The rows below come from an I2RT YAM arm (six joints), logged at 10 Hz.
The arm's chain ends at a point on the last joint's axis. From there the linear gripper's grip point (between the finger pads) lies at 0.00 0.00 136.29 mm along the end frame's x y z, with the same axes.
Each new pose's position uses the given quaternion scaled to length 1; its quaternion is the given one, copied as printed.
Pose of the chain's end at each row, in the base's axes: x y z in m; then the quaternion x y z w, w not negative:
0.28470 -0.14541 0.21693 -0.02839 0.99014 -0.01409 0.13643
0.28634 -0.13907 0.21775 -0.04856 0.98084 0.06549 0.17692
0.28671 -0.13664 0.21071 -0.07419 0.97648 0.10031 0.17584
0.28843 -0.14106 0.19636 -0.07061 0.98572 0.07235 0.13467
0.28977 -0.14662 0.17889 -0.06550 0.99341 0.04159 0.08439
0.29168 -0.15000 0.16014 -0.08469 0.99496 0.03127 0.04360
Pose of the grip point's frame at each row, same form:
0.32163 -0.14816 0.08577 -0.02839 0.99014 -0.01409 0.13643
0.33277 -0.11922 0.09116 -0.04856 0.98084 0.06549 0.17692
0.33148 -0.10638 0.08559 -0.07419 0.97648 0.10031 0.17584
0.32322 -0.11903 0.06644 -0.07061 0.98572 0.07235 0.13467
0.31188 -0.13385 0.04501 -0.06550 0.99341 0.04159 0.08439
0.30278 -0.14051 0.02463 -0.08469 0.99496 0.03127 0.04360

